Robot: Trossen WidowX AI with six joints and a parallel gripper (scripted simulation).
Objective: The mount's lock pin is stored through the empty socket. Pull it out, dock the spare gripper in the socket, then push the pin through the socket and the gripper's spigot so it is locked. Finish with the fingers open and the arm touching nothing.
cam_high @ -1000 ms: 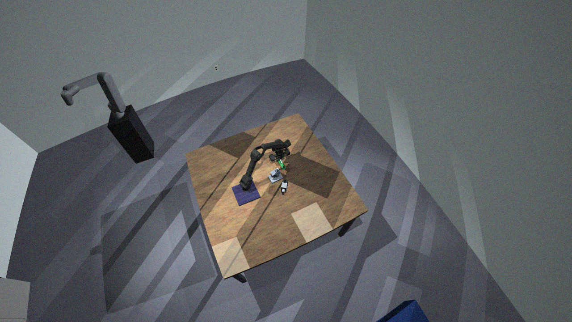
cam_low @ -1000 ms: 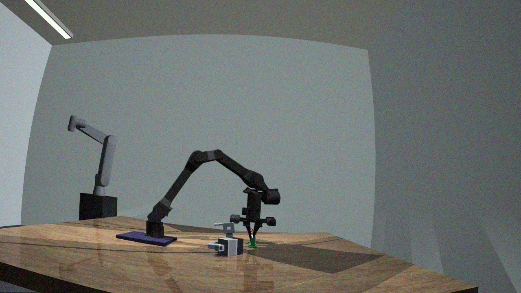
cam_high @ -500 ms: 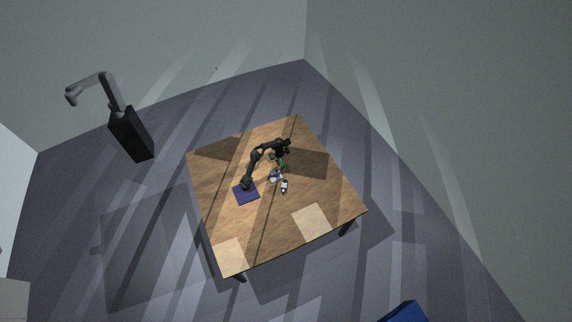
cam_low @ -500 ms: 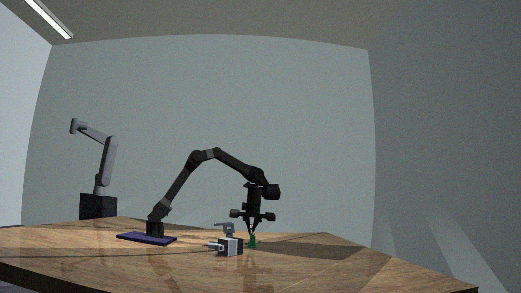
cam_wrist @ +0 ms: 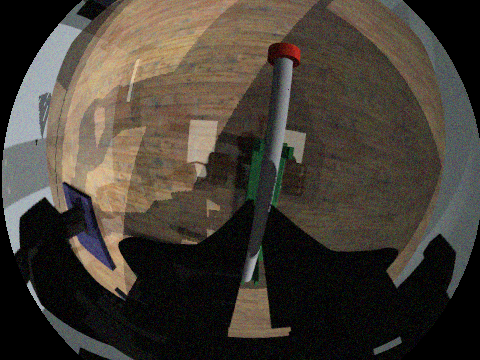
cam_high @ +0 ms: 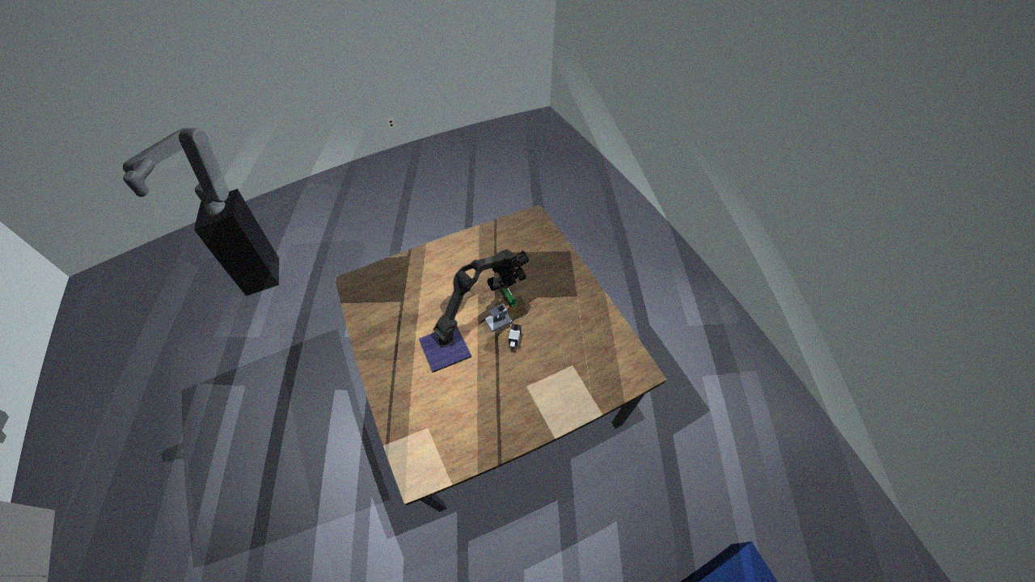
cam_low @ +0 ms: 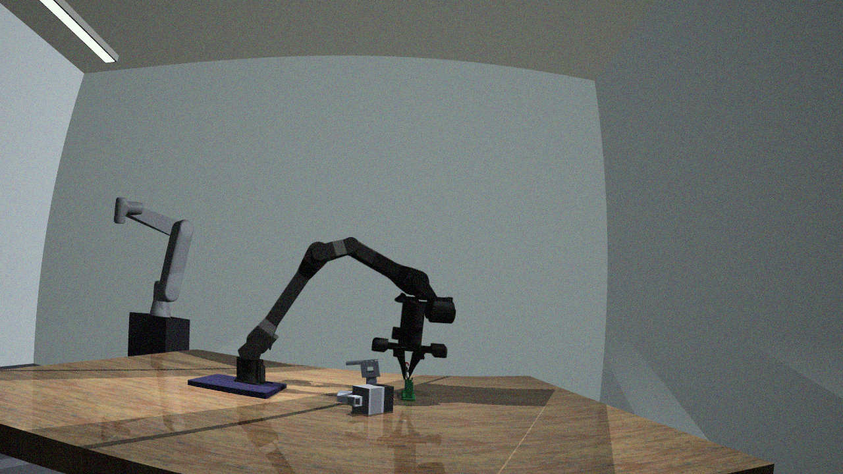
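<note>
My gripper tip is 1 cm short of the green pin cradle, 2 cm to the left of it and 2 cm above it. The rest, counted from my gripper tip: grey mount (9 cm behind, 15 cm to the right, 1 cm above); then spare gripper (6 cm behind, 28 cm to the right, 2 cm below).
</note>
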